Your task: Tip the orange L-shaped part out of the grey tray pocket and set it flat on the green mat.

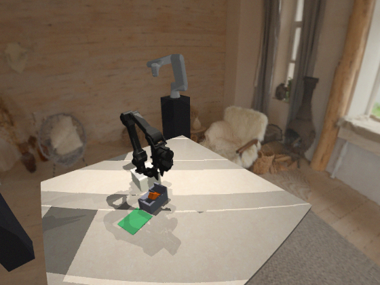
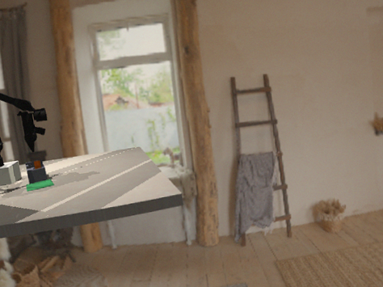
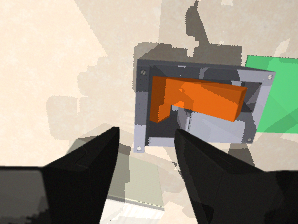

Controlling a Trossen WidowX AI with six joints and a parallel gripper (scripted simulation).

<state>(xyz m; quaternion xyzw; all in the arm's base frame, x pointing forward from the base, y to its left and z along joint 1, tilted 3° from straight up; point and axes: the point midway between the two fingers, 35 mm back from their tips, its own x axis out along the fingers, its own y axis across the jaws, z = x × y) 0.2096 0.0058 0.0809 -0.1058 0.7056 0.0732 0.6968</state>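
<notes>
My gripper tip is 100 mm above the orange L-shaped part and 40 mm to the left of it. Also, from my gripper tip: green mat 220 mm to the right, 160 mm below, 50 mm ahead.
</notes>
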